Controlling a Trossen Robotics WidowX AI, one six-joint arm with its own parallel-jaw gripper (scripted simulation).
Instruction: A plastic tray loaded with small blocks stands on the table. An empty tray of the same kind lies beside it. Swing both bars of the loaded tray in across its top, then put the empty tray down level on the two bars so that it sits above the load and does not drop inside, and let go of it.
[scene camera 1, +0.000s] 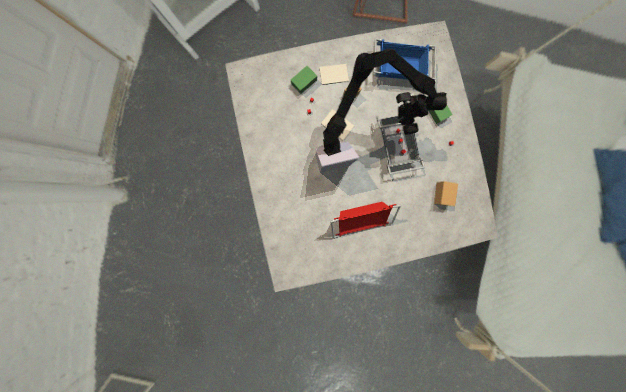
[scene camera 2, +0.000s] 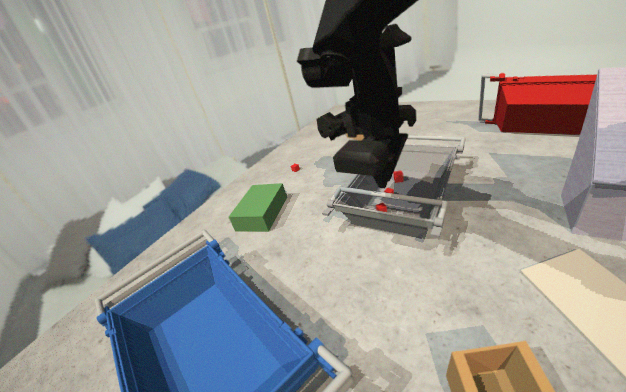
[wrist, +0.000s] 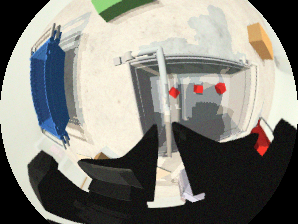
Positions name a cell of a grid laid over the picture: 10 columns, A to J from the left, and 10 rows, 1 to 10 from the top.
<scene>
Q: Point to my gripper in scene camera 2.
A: At G5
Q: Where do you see my gripper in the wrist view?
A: At F6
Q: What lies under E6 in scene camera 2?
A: A green block.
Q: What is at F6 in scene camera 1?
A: A red tray.
</scene>
